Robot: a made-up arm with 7 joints.
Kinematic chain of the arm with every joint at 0, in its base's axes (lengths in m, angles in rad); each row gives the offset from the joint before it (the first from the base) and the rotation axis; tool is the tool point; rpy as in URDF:
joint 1: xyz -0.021 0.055 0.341 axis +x
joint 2: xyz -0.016 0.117 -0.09 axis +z
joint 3: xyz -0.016 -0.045 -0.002 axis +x
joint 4: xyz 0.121 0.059 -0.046 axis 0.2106 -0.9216 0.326
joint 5: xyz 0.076 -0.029 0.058 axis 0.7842 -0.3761 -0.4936
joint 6: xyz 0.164 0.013 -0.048 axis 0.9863 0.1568 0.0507
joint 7: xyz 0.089 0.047 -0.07 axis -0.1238 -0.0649 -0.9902
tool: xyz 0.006 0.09 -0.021 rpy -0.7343 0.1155 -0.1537
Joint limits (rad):
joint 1: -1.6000..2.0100
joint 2: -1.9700..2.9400
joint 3: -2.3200..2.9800
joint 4: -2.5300..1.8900
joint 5: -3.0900..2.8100
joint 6: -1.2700..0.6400
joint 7: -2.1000..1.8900
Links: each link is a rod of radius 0.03 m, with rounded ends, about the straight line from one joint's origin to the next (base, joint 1, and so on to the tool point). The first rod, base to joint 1, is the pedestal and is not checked.
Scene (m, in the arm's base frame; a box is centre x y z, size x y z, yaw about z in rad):
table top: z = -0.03
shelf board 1: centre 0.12 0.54 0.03 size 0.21 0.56 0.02 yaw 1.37
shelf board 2: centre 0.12 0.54 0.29 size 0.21 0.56 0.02 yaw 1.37
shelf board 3: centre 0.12 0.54 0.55 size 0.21 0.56 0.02 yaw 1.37
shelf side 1: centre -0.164 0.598 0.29 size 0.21 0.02 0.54 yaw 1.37
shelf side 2: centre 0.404 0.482 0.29 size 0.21 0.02 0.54 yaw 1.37
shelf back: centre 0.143 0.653 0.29 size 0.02 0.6 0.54 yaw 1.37
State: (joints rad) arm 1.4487 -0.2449 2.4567 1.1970 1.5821 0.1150 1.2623
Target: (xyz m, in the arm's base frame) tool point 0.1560 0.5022 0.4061
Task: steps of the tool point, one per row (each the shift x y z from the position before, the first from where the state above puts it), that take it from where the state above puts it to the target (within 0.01 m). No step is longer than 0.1 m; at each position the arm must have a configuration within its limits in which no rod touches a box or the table.
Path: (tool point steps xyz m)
1: -0.0340 -0.0220 0.0034
2: -0.0048 -0.0558 -0.0024
3: 0.0076 -0.0757 -0.0011
4: 0.0018 0.0171 0.0495
5: -0.0026 0.0079 0.0556
6: -0.0063 -0.0030 0.0569
7: -0.0080 -0.0136 0.0539
8: -0.0071 -0.0215 0.0476
9: -0.0100 0.0501 -0.0094
10: -0.0049 0.0481 -0.0014
11: 0.0026 0.0425 0.0051
12: 0.0112 0.0331 0.0076
13: 0.0191 0.0208 0.0040
14: 0.0230 0.0068 -0.0059

